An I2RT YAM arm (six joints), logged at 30 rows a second.
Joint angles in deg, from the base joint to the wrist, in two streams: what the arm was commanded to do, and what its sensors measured. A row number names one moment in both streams.
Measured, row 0:
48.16 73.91 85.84 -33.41 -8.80 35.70
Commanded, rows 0 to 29:
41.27 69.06 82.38 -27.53 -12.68 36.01
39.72 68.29 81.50 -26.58 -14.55 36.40
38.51 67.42 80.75 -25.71 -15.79 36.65
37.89 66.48 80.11 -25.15 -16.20 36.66
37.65 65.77 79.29 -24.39 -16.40 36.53
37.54 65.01 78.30 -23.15 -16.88 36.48
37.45 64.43 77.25 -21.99 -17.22 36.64
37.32 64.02 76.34 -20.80 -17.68 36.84
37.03 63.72 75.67 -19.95 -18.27 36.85
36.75 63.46 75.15 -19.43 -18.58 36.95
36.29 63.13 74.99 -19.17 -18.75 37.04
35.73 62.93 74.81 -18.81 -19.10 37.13
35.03 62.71 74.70 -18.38 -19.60 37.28
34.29 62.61 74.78 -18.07 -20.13 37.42
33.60 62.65 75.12 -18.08 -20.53 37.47
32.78 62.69 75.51 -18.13 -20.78 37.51
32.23 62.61 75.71 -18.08 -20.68 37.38
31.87 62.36 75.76 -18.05 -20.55 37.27
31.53 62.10 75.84 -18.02 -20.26 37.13
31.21 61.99 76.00 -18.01 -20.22 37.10
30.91 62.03 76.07 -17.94 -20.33 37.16
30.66 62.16 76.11 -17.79 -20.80 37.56
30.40 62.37 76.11 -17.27 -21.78 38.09
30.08 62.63 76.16 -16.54 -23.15 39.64
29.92 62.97 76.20 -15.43 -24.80 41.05
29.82 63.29 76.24 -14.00 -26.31 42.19
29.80 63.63 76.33 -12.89 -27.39 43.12
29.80 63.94 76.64 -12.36 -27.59 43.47
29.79 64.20 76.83 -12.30 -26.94 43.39
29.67 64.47 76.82 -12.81 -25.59 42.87
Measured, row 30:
29.93 63.94 74.30 -17.17 -24.27 41.04
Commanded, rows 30 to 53:
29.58 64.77 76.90 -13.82 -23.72 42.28
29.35 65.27 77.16 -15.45 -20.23 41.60
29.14 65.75 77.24 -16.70 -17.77 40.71
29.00 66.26 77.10 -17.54 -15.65 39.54
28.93 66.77 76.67 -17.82 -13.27 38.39
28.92 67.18 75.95 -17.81 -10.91 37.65
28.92 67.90 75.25 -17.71 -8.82 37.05
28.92 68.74 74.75 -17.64 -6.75 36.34
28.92 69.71 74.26 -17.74 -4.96 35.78
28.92 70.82 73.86 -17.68 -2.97 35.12
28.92 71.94 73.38 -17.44 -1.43 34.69
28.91 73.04 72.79 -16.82 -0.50 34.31
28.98 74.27 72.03 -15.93 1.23 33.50
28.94 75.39 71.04 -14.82 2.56 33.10
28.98 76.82 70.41 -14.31 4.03 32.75
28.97 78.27 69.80 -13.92 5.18 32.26
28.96 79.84 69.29 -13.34 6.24 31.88
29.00 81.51 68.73 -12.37 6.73 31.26
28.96 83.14 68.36 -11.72 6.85 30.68
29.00 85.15 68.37 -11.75 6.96 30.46
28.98 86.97 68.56 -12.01 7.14 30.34
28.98 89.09 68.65 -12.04 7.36 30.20
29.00 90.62 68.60 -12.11 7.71 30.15
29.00 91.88 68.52 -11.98 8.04 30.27
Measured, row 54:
29.17 87.92 68.38 -14.46 4.03 32.27
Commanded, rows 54 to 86:
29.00 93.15 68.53 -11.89 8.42 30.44
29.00 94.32 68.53 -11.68 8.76 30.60
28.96 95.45 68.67 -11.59 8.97 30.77
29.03 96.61 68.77 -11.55 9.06 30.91
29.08 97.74 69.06 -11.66 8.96 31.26
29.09 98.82 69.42 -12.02 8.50 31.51
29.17 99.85 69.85 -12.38 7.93 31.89
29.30 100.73 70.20 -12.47 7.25 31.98
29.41 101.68 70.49 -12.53 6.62 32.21
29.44 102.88 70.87 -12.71 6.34 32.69
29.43 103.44 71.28 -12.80 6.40 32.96
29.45 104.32 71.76 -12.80 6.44 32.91
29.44 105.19 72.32 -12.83 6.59 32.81
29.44 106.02 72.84 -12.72 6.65 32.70
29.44 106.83 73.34 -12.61 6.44 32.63
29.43 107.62 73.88 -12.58 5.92 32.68
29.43 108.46 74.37 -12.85 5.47 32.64
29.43 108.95 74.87 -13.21 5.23 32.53
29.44 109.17 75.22 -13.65 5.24 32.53
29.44 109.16 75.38 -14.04 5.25 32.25
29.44 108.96 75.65 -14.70 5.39 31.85
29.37 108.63 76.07 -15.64 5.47 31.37
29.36 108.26 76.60 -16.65 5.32 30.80
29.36 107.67 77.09 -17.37 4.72 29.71
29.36 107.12 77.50 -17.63 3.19 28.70
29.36 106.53 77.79 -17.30 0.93 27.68
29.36 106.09 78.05 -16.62 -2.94 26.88
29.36 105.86 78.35 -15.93 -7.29 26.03
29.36 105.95 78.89 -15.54 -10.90 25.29
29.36 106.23 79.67 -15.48 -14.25 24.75
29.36 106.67 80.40 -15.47 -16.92 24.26
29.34 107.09 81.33 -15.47 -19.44 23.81
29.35 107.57 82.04 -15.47 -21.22 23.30
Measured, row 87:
29.19 108.90 77.34 -16.10 -7.68 27.16
